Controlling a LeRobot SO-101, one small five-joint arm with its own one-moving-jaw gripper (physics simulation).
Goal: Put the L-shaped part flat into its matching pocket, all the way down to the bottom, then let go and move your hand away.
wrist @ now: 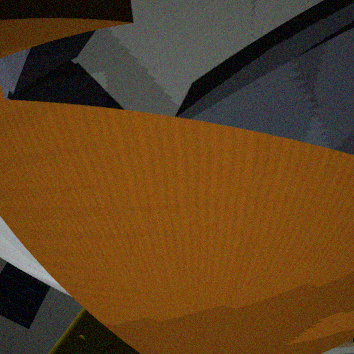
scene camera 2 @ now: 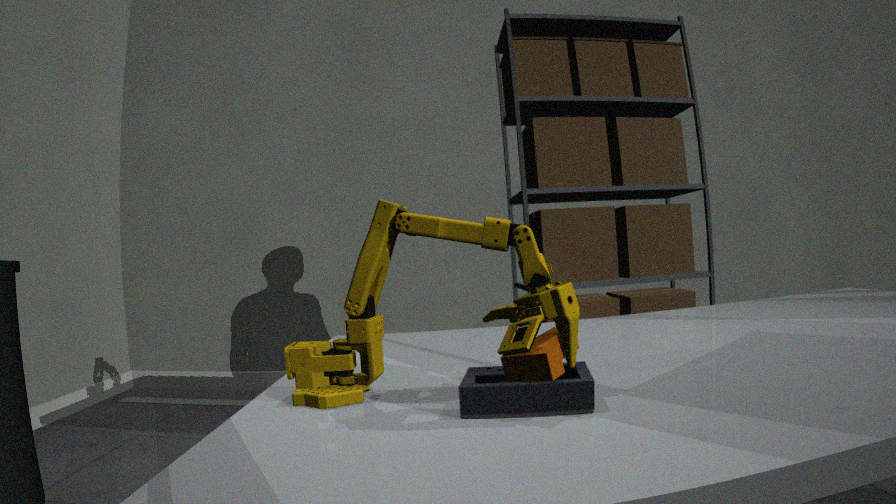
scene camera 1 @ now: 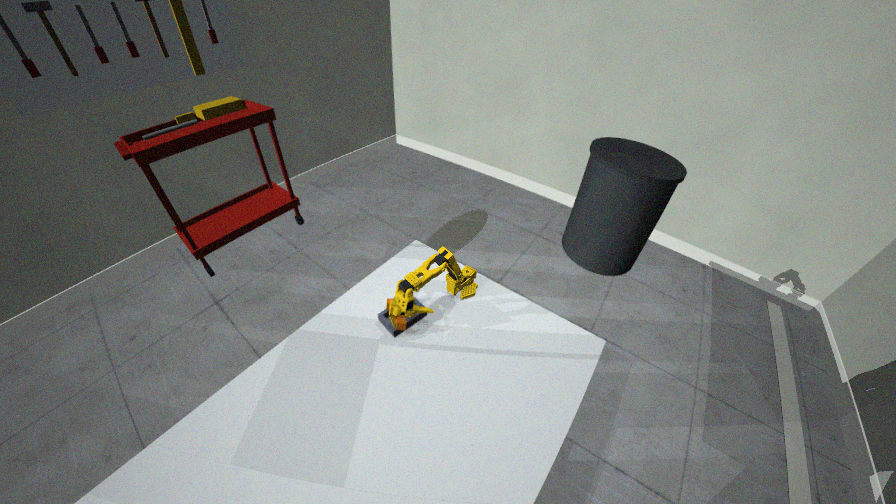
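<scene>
The orange L-shaped part sits tilted over the dark tray, not flat. In the second scene view its near end overlaps the tray's front wall, and most of it stands above the rim. My gripper is wide open above the part. The fixed jaw points down behind the part, with its tip at the tray's right end; the moving jaw is swung out to the left. In the wrist view one jaw shows at the lower left. The pocket's bottom is mostly hidden.
The tray stands on a white table. The arm's yellow base is at one side of it. A red cart, a black bin and a shelf rack with boxes stand beyond the table.
</scene>
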